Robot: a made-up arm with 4 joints.
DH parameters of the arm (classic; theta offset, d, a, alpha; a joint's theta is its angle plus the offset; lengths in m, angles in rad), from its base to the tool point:
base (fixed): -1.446 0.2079 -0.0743 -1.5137
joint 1: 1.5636 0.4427 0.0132 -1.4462
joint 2: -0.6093 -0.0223 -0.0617 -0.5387
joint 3: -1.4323 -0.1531 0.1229 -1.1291
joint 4: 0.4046 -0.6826 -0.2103 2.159
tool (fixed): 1.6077 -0.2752 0 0
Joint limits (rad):
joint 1: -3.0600..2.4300
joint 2: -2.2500..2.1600
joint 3: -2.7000..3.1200
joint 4: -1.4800..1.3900
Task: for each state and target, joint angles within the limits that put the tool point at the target. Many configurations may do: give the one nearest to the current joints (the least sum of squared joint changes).
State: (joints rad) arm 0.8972 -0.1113 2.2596 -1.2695
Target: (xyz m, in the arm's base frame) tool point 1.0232 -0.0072 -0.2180
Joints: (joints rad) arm 1.0435 0.2237 1.8107 -1.4800
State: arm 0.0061 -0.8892 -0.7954 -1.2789
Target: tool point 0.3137 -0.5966 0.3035
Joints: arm -0.1435 -0.8628 -1.3849 -0.4504
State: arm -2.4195 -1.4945 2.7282 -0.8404
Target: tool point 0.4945 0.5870 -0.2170
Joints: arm -2.9299 -1.2755 2.7397 -0.0633
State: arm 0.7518 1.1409 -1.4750 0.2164
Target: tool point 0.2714 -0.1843 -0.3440
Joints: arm 0.9350 0.9298 -1.7794 0.0519
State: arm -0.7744 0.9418 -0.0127 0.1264
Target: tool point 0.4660 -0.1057 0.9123
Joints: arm -0.5763 0.7174 -0.2820 -0.0085
